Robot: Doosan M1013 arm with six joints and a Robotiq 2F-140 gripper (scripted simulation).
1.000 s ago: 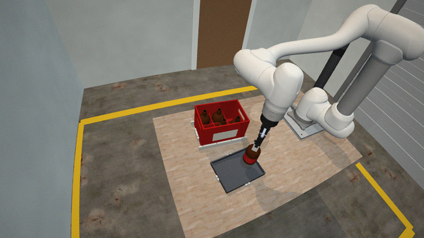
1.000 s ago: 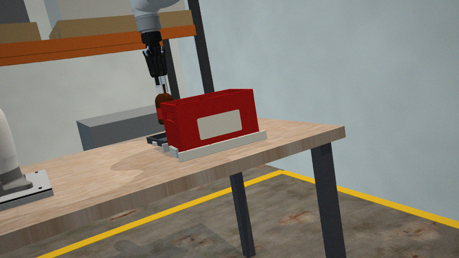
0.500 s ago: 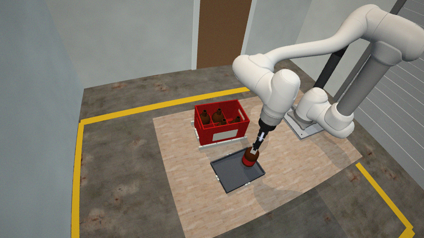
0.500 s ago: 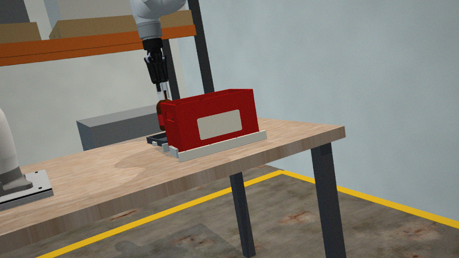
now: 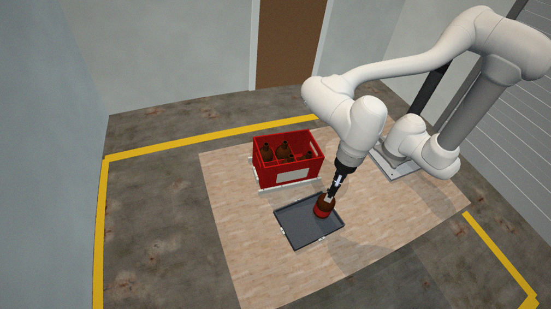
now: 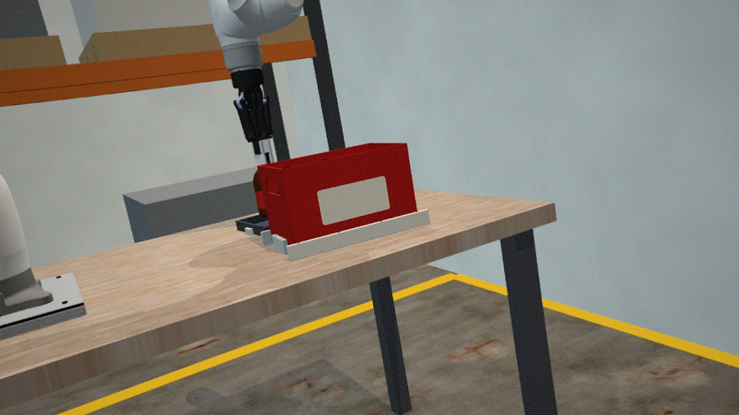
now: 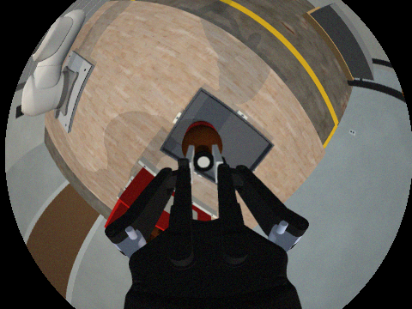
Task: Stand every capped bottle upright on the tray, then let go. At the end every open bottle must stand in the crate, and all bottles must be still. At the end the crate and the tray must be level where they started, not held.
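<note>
Now: the brown capped bottle 7 cm below my hand. From my hand the other things lie so: dark grey tray: 5 cm ahead, 17 cm below; crate: 2 cm ahead, 28 cm to the right, 10 cm below.
</note>
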